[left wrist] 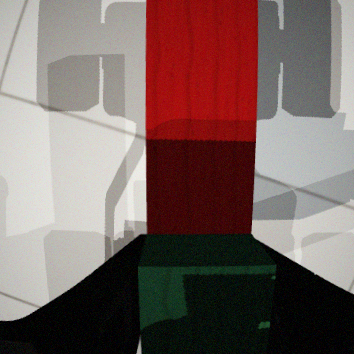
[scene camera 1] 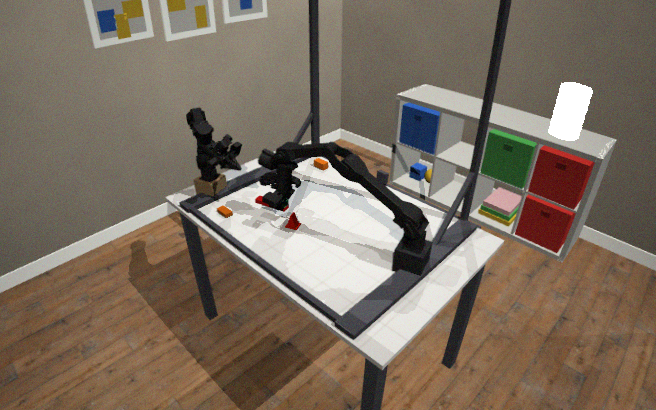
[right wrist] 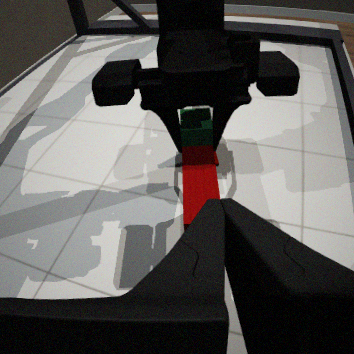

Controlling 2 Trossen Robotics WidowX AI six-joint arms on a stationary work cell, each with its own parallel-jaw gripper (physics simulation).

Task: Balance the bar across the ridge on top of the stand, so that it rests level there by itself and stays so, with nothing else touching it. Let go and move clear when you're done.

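Places are measured from the left arm's base along level axes (x ahead, y left, z up), in metres.
Where they show: left gripper, between the fingertips: (left wrist: 194,245) (scene camera 1: 280,207) (right wrist: 196,149); right gripper, between the fingertips: (scene camera 1: 240,169) (right wrist: 218,209); left arm's base, origin of its link: (scene camera 1: 413,245); right arm's base, origin of its link: (scene camera 1: 209,177).
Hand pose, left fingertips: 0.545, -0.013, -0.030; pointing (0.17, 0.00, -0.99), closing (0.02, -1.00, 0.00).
Each offset is from my left fingertips to the top centre of the thing, as dx, dy, dz. Level surfaces: height alone.
The bar {+0.040, +0.001, +0.038} (scene camera 1: 261,200) (left wrist: 201,70) (right wrist: 201,182) is red with a green block {-0.009, +0.000, +0.038} (left wrist: 205,300) (right wrist: 196,136) on it. My left gripper (scene camera 1: 278,204) (left wrist: 194,245) (right wrist: 196,149) is shut on the bar at the green block and points down. The bar looks raised above the table, its shadows lying apart from it in the left wrist view. The stand, a red wedge {-0.058, +0.005, -0.009} (scene camera 1: 293,222) with a narrow top, is on the table close beside the bar, to its right in the scene view. My right gripper (scene camera 1: 236,161) (right wrist: 218,209) is shut and empty, away from the bar. The bar's far end is hidden.
One orange block {+0.236, +0.069, -0.047} (scene camera 1: 225,211) lies near the table's left edge. Another orange block {+0.085, -0.470, -0.030} (scene camera 1: 321,163) lies toward the back, behind the left arm. A dark frame rail (scene camera 1: 270,272) runs along the front side of the white table {dz -0.063} (scene camera 1: 425,312). Dark uprights (scene camera 1: 314,75) (scene camera 1: 492,75) rise at the back.
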